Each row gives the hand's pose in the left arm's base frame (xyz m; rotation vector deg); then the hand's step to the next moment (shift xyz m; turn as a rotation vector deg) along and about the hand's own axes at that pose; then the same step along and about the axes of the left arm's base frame.
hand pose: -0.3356 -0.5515 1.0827 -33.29 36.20 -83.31
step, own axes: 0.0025 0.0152 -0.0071 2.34 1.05 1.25
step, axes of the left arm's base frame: 0.0059 -0.0018 -0.0158 1.66 -2.32 0.06
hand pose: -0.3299 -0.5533 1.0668 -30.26 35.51 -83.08
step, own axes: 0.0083 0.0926 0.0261 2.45 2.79 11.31
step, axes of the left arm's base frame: 0.0862 -0.0038 -0.0434 9.72 -2.71 6.31
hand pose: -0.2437 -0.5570 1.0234 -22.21 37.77 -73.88
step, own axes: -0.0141 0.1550 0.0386 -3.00 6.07 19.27
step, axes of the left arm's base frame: 0.1396 0.0489 -0.0619 16.60 2.62 11.61
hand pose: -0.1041 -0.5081 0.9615 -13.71 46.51 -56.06
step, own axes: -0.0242 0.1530 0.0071 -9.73 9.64 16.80
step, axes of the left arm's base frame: 0.0962 0.1041 -0.0629 15.14 10.49 11.42
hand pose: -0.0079 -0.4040 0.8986 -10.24 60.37 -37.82
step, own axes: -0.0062 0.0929 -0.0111 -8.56 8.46 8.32
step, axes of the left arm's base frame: 0.0273 0.0794 -0.0418 7.83 10.30 6.83
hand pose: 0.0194 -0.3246 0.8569 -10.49 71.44 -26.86
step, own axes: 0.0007 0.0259 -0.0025 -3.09 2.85 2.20
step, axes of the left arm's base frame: 0.0041 0.0231 -0.0113 2.02 3.63 2.29
